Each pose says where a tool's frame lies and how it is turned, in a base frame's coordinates. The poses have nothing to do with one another.
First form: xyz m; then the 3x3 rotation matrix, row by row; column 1 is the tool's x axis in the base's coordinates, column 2 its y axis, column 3 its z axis. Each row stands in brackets.
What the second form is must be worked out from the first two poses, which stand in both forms.
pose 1, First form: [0.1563, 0.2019, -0.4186], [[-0.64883, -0.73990, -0.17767], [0.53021, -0.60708, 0.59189], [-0.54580, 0.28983, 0.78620]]
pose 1, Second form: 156.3, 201.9, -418.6, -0.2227, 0.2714, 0.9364, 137.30
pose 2, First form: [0.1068, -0.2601, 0.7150], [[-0.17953, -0.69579, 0.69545], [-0.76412, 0.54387, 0.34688], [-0.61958, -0.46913, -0.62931]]
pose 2, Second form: 106.8, -260.1, 715.0, -0.5267, 0.8489, -0.0441, 129.23
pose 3, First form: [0.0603, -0.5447, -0.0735], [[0.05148, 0.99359, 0.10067], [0.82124, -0.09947, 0.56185], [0.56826, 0.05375, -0.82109]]
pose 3, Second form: 60.3, -544.7, -73.5, -0.7139, -0.6570, -0.2422, 159.15
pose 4, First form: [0.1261, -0.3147, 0.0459], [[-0.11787, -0.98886, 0.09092], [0.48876, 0.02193, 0.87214], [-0.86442, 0.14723, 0.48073]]
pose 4, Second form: 126.1, -314.7, 45.9, -0.3809, 0.5020, 0.7765, 107.91
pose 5, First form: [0.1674, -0.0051, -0.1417], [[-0.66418, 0.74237, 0.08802], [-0.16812, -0.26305, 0.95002], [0.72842, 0.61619, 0.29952]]
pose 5, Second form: 167.4, -5.1, -141.7, -0.2873, -0.5511, -0.7835, 144.47
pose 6, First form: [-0.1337, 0.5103, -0.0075], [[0.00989, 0.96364, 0.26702], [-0.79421, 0.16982, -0.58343], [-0.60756, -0.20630, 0.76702]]
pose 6, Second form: -133.7, 510.3, -7.5, 0.1886, 0.4374, -0.8792, 91.53
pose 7, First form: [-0.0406, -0.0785, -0.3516], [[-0.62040, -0.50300, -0.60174], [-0.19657, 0.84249, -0.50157], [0.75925, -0.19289, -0.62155]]
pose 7, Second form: -40.6, -78.5, -351.6, 0.2160, -0.9525, 0.2145, 134.41
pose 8, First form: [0.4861, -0.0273, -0.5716], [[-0.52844, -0.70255, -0.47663], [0.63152, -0.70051, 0.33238], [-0.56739, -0.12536, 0.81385]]
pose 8, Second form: 486.1, -27.3, -571.6, -0.3239, 0.0642, 0.9439, 135.04
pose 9, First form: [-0.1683, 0.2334, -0.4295], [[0.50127, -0.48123, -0.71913], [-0.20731, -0.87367, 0.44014], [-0.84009, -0.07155, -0.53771]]
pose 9, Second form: -168.3, 233.4, -429.5, -0.8631, 0.2040, 0.4620, 162.76
